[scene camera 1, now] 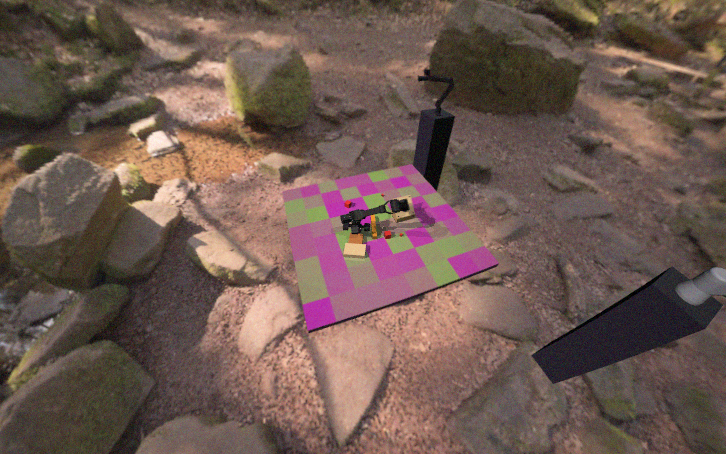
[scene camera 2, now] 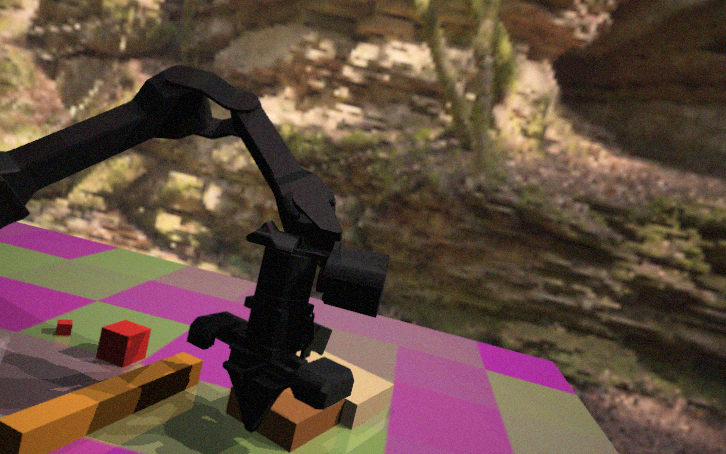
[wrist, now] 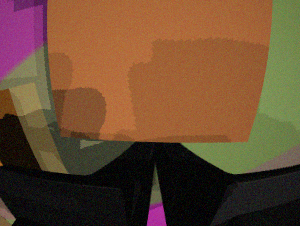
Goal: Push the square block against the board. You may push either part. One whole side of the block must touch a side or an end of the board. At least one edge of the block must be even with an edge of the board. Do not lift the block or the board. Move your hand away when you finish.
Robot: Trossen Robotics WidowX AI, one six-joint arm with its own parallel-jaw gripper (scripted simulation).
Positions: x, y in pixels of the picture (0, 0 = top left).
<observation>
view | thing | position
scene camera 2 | my gripper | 250, 430
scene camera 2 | flat tan block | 370, 394
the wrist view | my gripper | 154, 136
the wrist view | square block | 140, 78
</observation>
